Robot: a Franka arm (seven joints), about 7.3 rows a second.
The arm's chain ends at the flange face. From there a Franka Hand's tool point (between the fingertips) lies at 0.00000 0.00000 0.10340 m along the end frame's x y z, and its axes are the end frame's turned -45 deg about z.
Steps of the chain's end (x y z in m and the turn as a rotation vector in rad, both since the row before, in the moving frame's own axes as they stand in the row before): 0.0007, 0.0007, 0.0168, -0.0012, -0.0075, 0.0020; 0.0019, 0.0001, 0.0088, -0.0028, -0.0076, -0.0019; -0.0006, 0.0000, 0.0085, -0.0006, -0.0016, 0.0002; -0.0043, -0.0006, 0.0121, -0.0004, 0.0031, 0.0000
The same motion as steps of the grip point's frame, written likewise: -0.0006, 0.0005, 0.0168, 0.0045, -0.0062, 0.0020; 0.0005, 0.0011, 0.0088, 0.0034, -0.0074, -0.0019; -0.0006, -0.0005, 0.0085, 0.0007, -0.0016, 0.0002; -0.0024, -0.0032, 0.0121, -0.0025, 0.0019, 0.0000
